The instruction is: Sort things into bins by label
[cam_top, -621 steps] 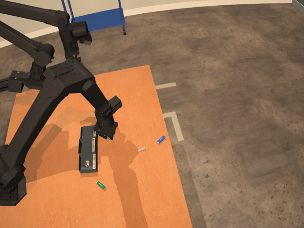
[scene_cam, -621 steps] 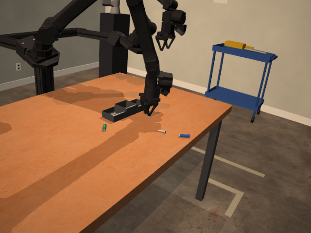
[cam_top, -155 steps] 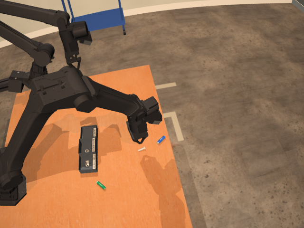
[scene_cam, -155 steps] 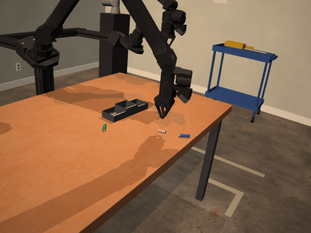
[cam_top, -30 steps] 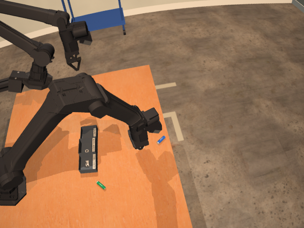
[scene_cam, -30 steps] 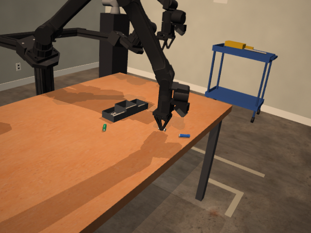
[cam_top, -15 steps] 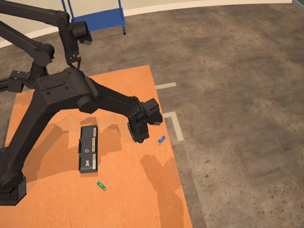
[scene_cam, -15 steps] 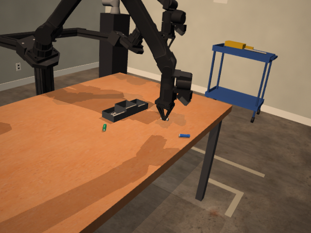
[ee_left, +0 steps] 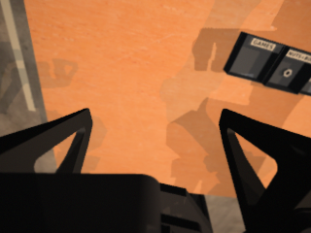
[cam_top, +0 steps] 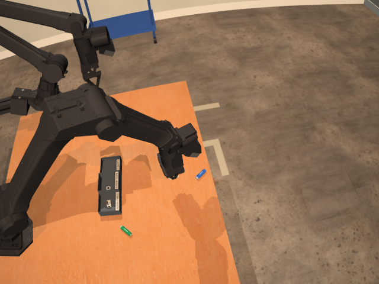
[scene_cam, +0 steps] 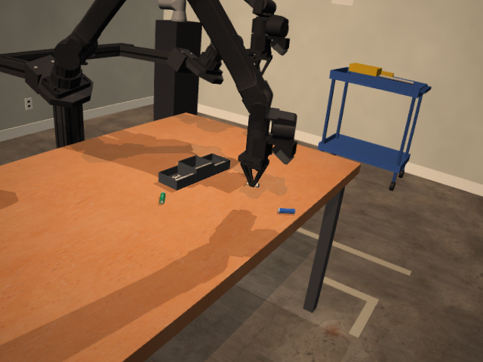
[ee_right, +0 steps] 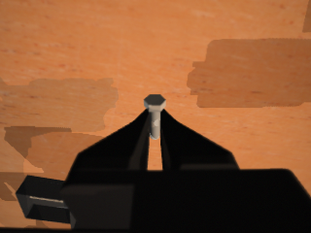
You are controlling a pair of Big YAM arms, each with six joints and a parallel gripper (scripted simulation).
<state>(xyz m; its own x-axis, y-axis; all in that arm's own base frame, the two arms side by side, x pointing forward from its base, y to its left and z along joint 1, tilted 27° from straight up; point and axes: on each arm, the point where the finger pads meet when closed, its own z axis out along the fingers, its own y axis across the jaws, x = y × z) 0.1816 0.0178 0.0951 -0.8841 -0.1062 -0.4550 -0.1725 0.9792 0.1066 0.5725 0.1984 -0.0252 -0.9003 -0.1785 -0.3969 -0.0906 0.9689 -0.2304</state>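
My right gripper is now 10 mm short of the bolt. Also, from my right hand: pencil sharpener 250 mm behind, 70 mm to the right, 50 mm below; green battery 180 mm behind, 180 mm to the right, 60 mm below; blue battery 100 mm ahead, 40 mm to the left, 60 mm below.
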